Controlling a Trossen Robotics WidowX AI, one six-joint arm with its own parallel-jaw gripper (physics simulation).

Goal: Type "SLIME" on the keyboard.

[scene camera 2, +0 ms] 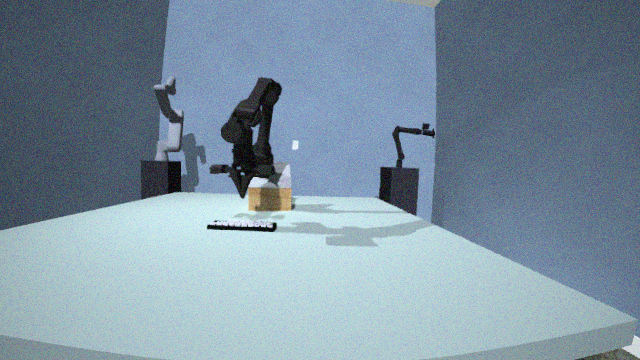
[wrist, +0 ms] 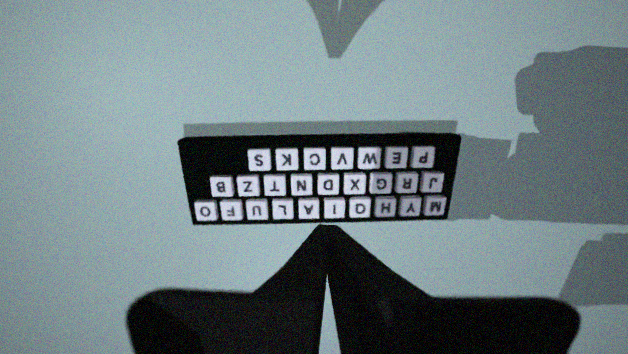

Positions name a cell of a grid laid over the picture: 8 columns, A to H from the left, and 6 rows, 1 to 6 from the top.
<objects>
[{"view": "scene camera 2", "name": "my gripper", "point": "D4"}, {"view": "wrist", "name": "my gripper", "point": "E4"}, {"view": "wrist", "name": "black keyboard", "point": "C3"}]
</objects>
